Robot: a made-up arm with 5 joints. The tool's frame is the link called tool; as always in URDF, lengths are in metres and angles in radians. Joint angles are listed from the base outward. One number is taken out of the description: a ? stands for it. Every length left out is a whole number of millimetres.
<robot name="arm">
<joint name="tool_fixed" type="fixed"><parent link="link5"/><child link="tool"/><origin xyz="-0.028 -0.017 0" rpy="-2.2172 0.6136 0.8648"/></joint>
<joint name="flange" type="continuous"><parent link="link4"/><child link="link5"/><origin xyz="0.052 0.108 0" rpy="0.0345 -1.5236 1.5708"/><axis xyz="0 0 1"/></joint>
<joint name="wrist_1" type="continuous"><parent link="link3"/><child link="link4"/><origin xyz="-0.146 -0.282 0" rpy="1.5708 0 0.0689"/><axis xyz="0 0 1"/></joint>
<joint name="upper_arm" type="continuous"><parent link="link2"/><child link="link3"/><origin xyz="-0.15 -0.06 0" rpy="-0.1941 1.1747 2.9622"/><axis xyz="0 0 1"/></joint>
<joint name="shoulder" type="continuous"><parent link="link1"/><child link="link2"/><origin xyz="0.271 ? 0" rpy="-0.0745 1.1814 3.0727"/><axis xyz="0 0 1"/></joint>
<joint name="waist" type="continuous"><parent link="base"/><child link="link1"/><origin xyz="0.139 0.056 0.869" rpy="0 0 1.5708"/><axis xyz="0 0 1"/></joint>
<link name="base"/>
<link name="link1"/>
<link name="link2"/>
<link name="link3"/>
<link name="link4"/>
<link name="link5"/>
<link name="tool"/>
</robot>
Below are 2 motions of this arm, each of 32 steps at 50 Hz.
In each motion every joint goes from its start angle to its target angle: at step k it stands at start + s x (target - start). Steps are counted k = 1, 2, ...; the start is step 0. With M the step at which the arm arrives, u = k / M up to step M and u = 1 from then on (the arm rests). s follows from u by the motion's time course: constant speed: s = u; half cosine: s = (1 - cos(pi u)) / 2; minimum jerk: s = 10 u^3 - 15 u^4 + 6 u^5.
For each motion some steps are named. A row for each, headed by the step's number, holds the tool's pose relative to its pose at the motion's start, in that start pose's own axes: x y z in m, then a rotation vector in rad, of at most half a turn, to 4 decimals.
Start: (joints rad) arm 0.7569 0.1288 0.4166 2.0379 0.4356
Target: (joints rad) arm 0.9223 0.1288 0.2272 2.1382 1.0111
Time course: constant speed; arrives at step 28
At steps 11, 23, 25, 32:
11: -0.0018 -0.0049 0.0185 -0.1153 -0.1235 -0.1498
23: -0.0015 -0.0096 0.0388 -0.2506 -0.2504 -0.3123
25: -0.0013 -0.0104 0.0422 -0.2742 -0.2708 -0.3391
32: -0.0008 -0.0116 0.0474 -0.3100 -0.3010 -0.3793

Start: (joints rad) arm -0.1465 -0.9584 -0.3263 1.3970 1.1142
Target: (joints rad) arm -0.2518 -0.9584 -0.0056 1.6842 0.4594
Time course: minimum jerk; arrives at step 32
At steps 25, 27, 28, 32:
25: -0.0322 -0.0015 -0.0783 0.0968 0.6754 0.1198
27: -0.0338 -0.0021 -0.0823 0.1039 0.7066 0.1194
28: -0.0344 -0.0023 -0.0836 0.1062 0.7164 0.1191
32: -0.0350 -0.0025 -0.0850 0.1089 0.7278 0.1188

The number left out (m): 0.047
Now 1 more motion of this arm.
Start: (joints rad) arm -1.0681 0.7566 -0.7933 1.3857 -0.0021
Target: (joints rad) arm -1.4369 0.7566 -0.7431 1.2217 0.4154
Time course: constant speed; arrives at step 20
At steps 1, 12, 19, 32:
1: -0.0040 -0.0008 -0.0011 -0.0097 -0.0218 0.0103
12: -0.0454 -0.0136 -0.0166 -0.0952 -0.2821 0.1125
19: -0.0683 -0.0254 -0.0302 -0.1275 -0.4648 0.1649
32: -0.0713 -0.0273 -0.0324 -0.1307 -0.4919 0.1715

